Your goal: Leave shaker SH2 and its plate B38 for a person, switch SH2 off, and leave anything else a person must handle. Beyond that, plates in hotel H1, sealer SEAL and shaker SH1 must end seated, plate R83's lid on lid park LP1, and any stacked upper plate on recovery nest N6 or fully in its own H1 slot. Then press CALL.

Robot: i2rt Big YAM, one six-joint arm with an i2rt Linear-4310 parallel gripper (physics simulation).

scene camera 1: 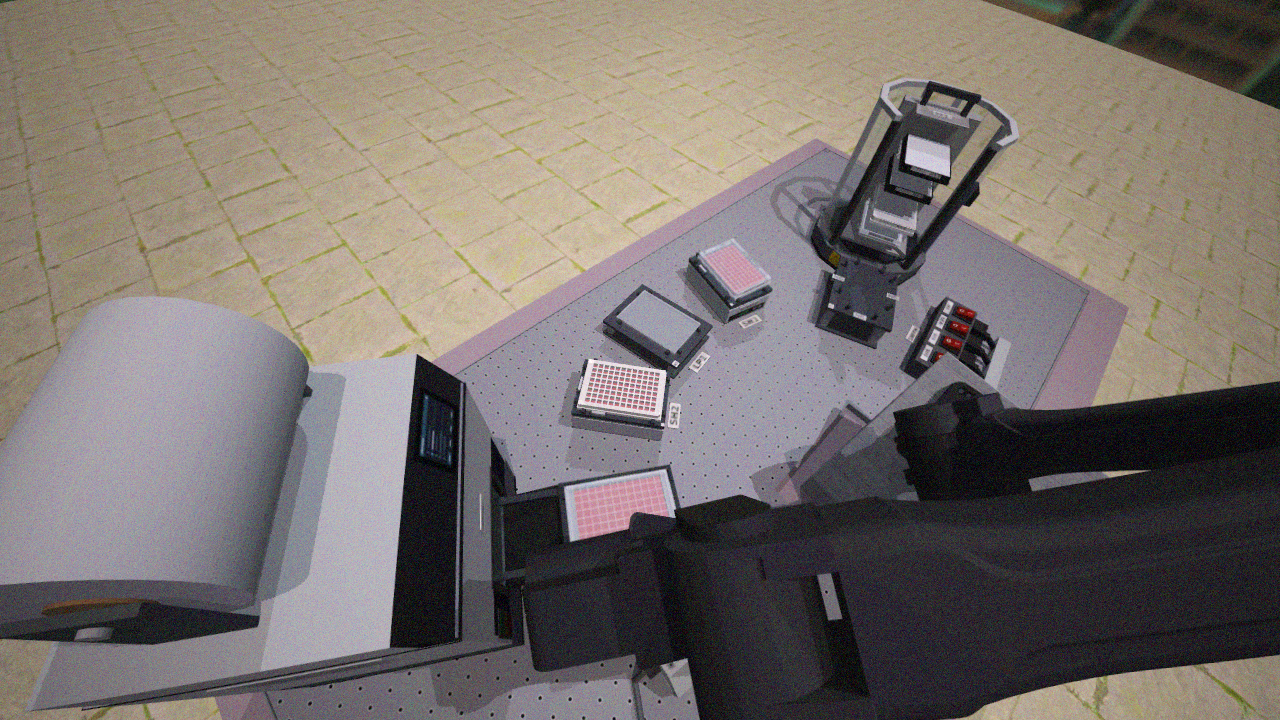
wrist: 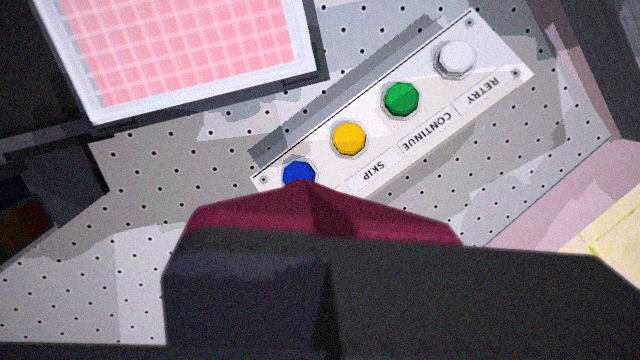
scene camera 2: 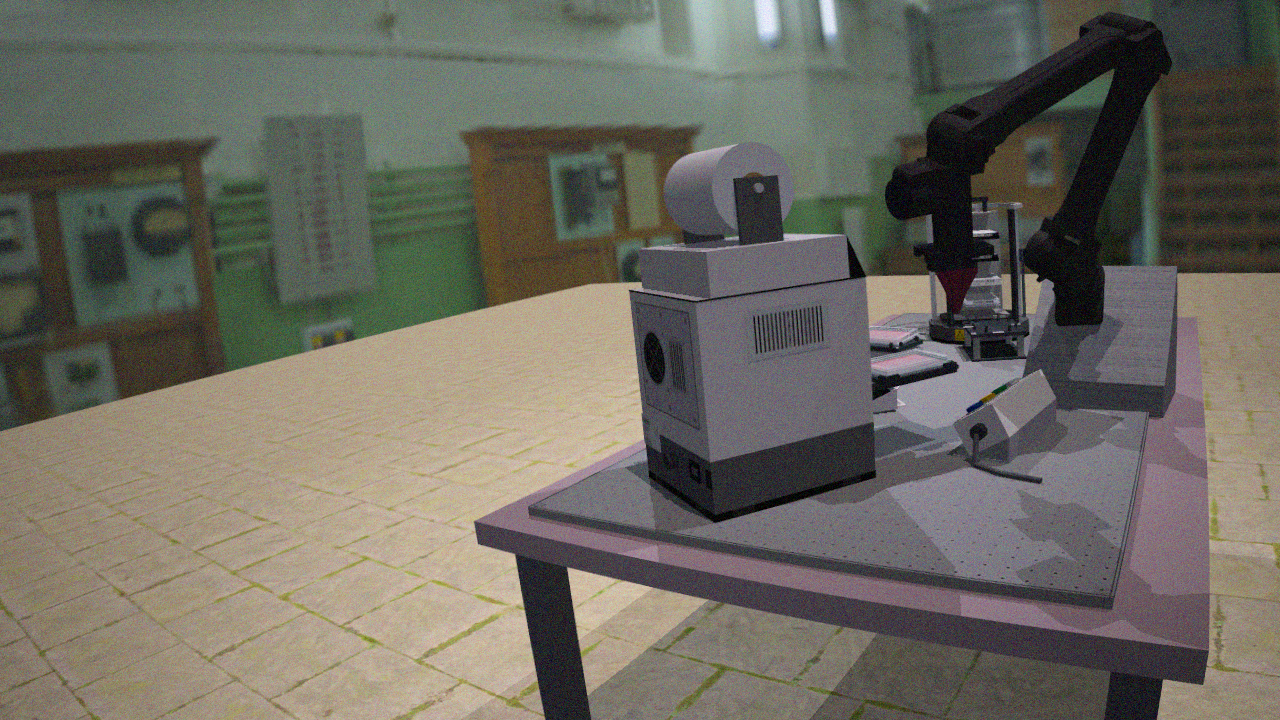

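Seen in the pictures: gripper, between the fingertips: point(wrist: 300, 194) point(scene camera 2: 955, 313); arm's base, origin of its link: point(scene camera 1: 955, 435) point(scene camera 2: 1080, 298).
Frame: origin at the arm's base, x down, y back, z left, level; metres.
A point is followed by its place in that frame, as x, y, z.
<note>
My gripper point(scene camera 2: 955, 309) {-0.034, -0.125, 0.384} point(wrist: 300, 194) {-0.034, -0.125, 0.384} is shut and empty, above the button box point(scene camera 2: 1020, 416) {0.115, -0.030, 0.382} point(wrist: 380, 120) {0.101, -0.080, 0.327}. In the wrist view its red tips overlap the edge of the blue button point(wrist: 298, 171) {0.096, -0.097, 0.401}, whose label is hidden. A white plate with red wells point(scene camera 1: 622, 388) {0.096, -0.367, 0.246} sits on shaker SH2 point(scene camera 1: 617, 428) {0.141, -0.337, 0.280}. A flat clear lid point(scene camera 1: 662, 319) {0.119, -0.442, 0.088} lies on park LP1 point(scene camera 1: 614, 324) {0.126, -0.491, 0.159}. A pink plate point(scene camera 1: 619, 503) {0.038, -0.225, 0.373} point(wrist: 190, 45) {0.041, -0.202, 0.383} lies on the extended tray of the sealer point(scene camera 1: 358, 501) {-0.166, -0.301, 0.552} point(scene camera 2: 778, 358) {-0.025, -0.263, 0.673}. Another pink plate point(scene camera 1: 732, 268) {0.096, -0.438, -0.092} sits on a block farther back. Several plates stand in hotel H1 point(scene camera 1: 950, 217) {0.001, -0.216, -0.457} point(scene camera 2: 1015, 259) {-0.027, -0.219, -0.425}; their seating is unclear.
A dark nest point(scene camera 1: 859, 301) {0.105, -0.231, -0.232} stands before the hotel. A switch box point(scene camera 1: 953, 333) {0.123, -0.069, -0.334} with red rockers is at its right, partly hidden by the sloped arm base point(scene camera 2: 1127, 349) {0.075, 0.093, 0.081}. Yellow point(wrist: 349, 138) {0.094, -0.089, 0.354}, green point(wrist: 401, 99) {0.095, -0.083, 0.306} and white point(wrist: 455, 58) {0.095, -0.078, 0.258} buttons line the button box.
</note>
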